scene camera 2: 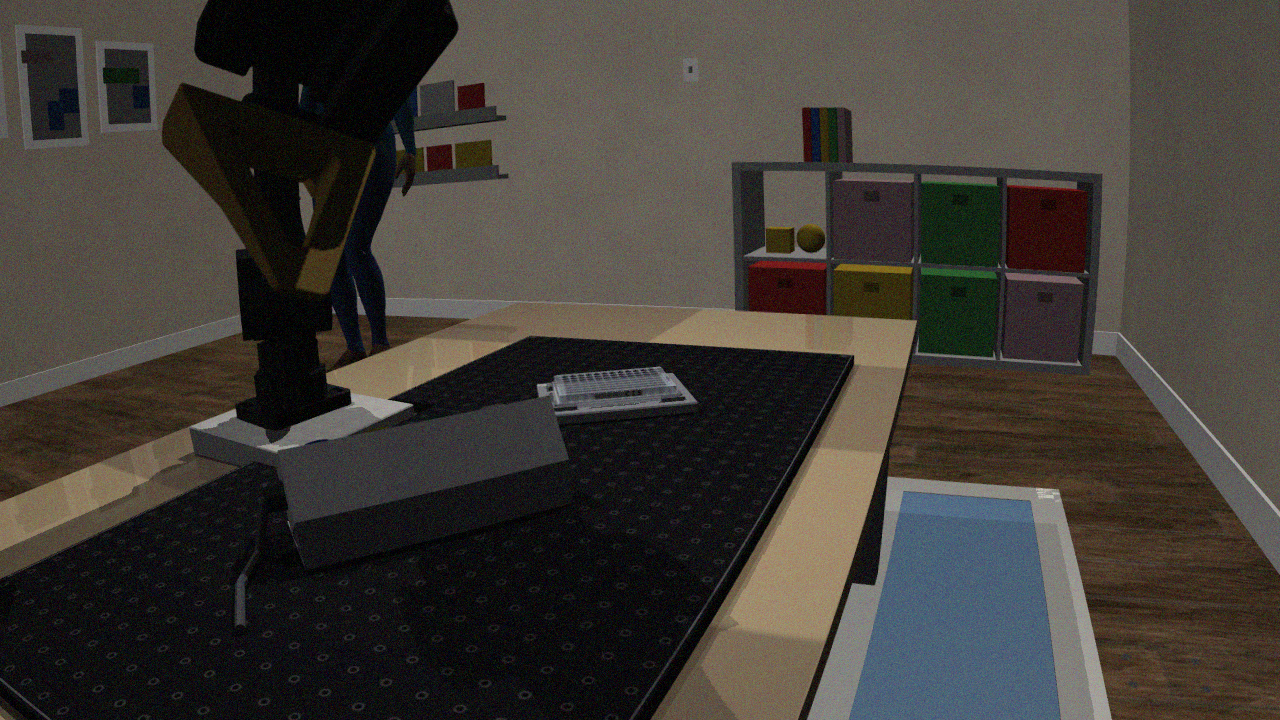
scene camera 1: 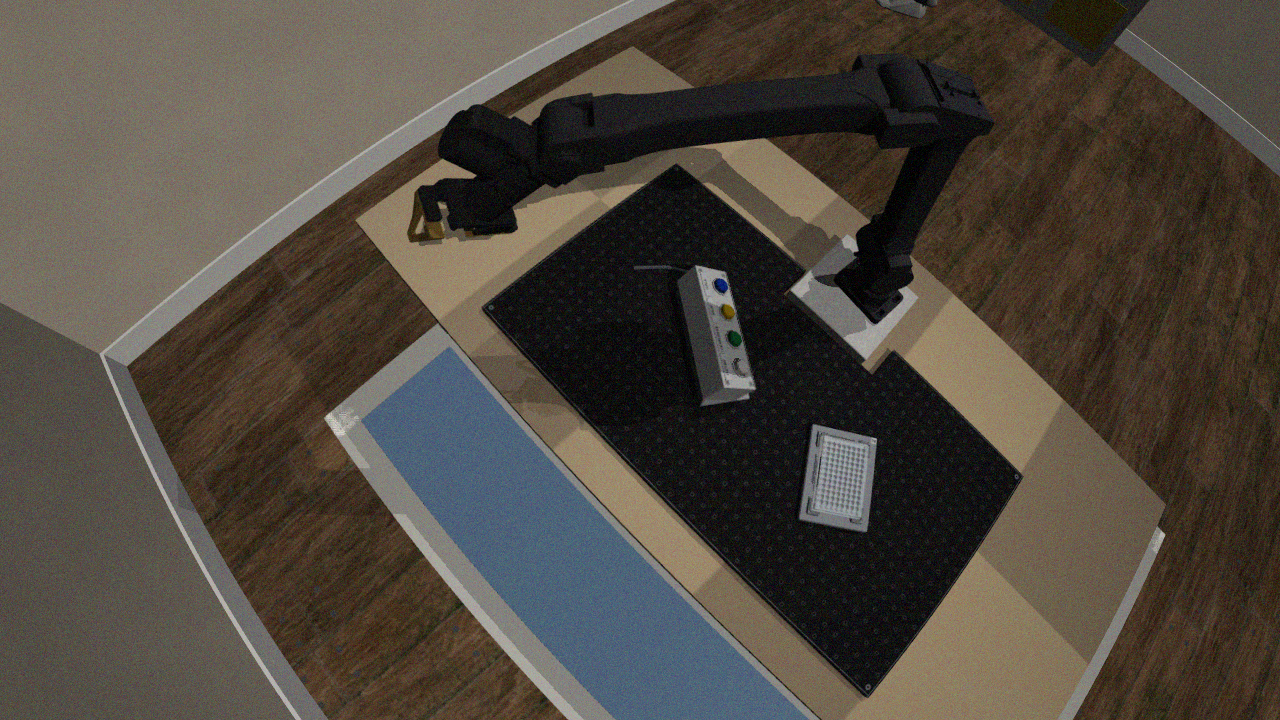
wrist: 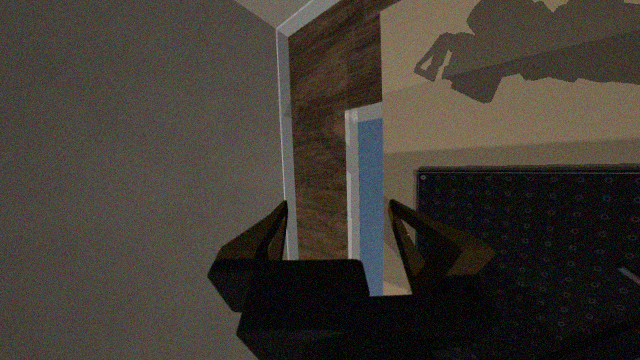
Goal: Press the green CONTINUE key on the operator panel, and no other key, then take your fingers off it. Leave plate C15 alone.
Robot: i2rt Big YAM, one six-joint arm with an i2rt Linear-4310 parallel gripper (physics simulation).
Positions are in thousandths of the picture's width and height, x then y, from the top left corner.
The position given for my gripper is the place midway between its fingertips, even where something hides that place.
Scene:
my gripper: scene camera 2 314,205; scene camera 1 343,327; wrist 529,571
white well plate: scene camera 2 470,540; scene camera 1 656,677; not seen in the wrist view (out of frame)

